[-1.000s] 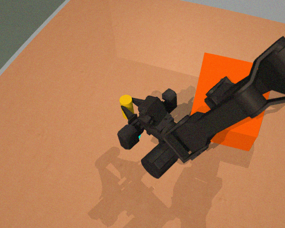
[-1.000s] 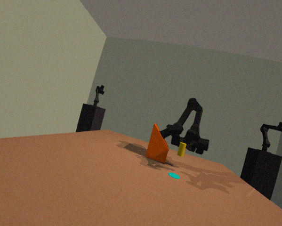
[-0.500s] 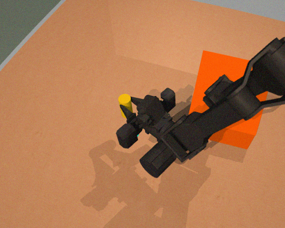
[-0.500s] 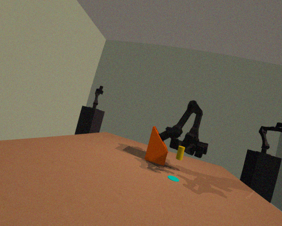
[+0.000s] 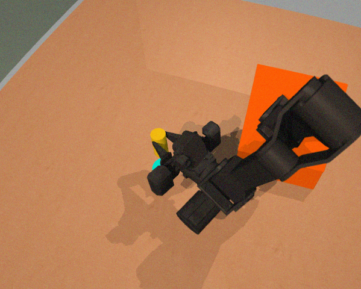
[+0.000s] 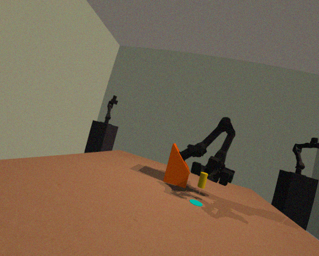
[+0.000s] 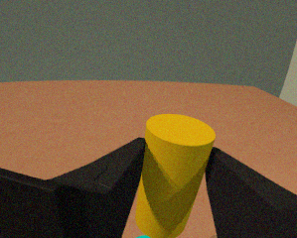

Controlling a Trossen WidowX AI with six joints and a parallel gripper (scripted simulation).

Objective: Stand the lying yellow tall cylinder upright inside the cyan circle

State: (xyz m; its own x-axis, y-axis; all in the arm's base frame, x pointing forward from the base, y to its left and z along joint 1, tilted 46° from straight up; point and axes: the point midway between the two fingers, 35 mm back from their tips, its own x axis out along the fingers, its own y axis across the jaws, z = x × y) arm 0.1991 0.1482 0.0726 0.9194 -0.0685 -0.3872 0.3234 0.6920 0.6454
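The cyan circle is 130 mm below my gripper tip. The rest, counted from my gripper tip: yellow tall cylinder (20 mm below).
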